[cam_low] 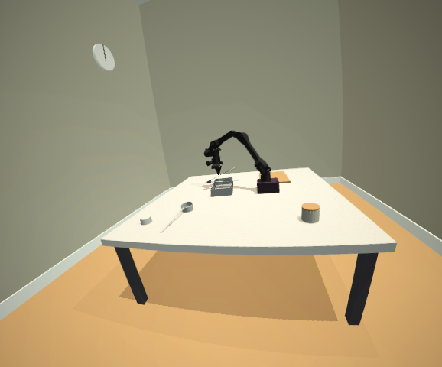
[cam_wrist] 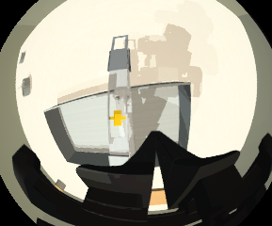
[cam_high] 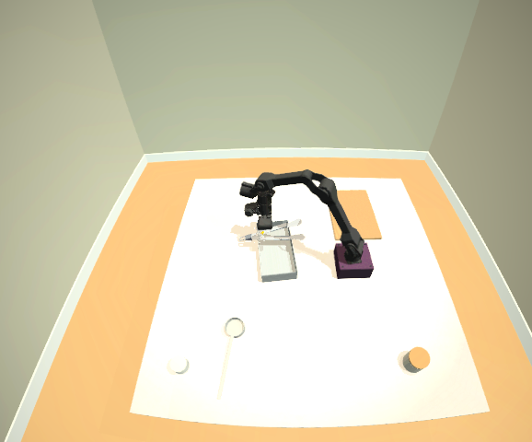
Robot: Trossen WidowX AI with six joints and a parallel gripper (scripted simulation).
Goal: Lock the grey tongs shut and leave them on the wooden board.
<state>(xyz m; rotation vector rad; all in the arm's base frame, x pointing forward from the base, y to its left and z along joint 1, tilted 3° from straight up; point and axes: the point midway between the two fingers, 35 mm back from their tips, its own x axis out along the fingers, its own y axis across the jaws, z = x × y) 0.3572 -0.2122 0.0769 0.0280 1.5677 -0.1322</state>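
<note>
Right now my gripper tip is 30 mm past the grey roasting tin, 90 mm to the right of it and 80 mm above it. Also, from my gripper tip: white dish (380 mm ahead, 580 mm to the left, 90 mm below); cork-lidded jar (490 mm behind, 680 mm to the left, 70 mm below); wooden board (470 mm behind, 110 mm to the right, 100 mm below).
</note>
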